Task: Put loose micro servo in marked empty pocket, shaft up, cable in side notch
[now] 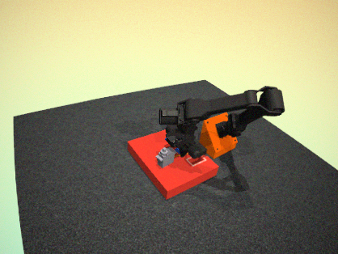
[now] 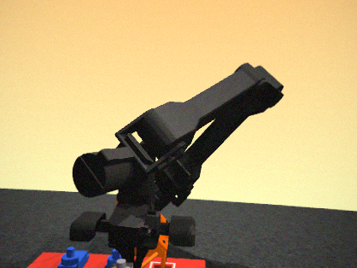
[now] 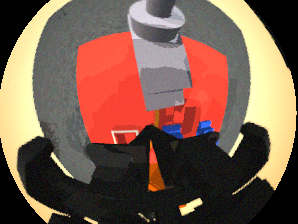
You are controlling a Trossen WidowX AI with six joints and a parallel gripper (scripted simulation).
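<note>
Now: the red deck 7 cm ahead of my gripper tip, 4 cm to the right of it and 3 cm below it.
</note>
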